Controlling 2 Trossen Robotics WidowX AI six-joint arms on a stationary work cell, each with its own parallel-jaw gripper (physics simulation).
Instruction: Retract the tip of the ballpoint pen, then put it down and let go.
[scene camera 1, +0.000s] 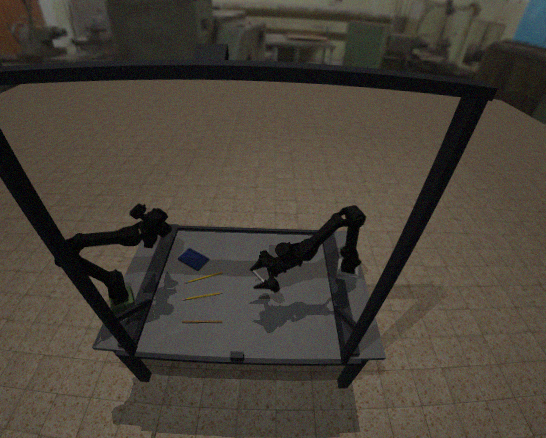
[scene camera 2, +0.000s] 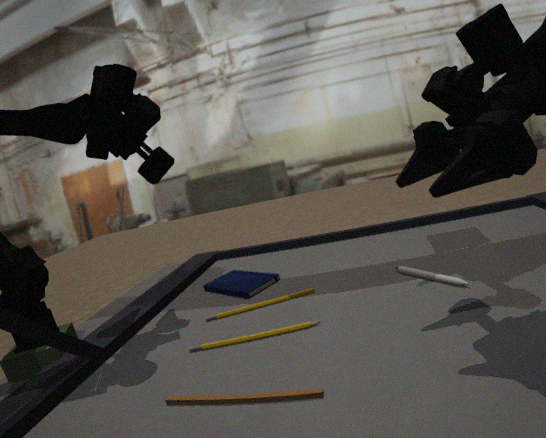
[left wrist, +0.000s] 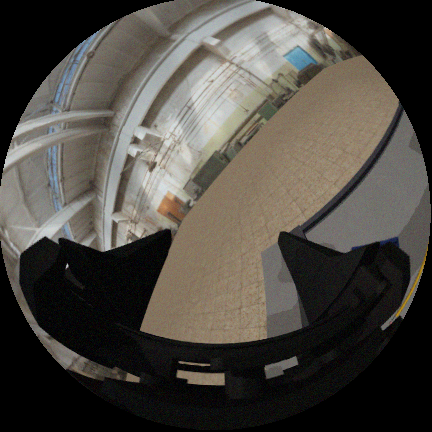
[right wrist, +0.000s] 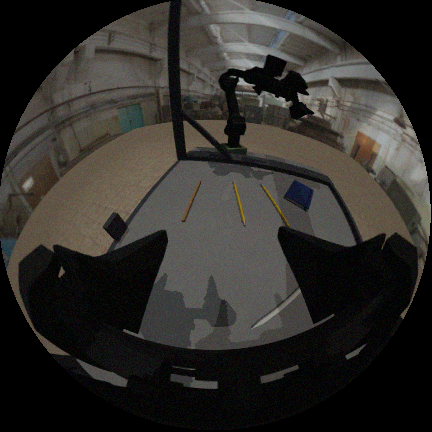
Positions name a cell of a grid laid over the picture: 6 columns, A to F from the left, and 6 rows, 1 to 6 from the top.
Labels:
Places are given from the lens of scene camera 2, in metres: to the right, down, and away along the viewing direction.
my left gripper (scene camera 2: B3): -0.27, -0.15, 0.69
my right gripper (scene camera 2: E3): 0.16, -0.03, 0.36
orange pencil (scene camera 2: D6): 0.04, 0.17, 0.31

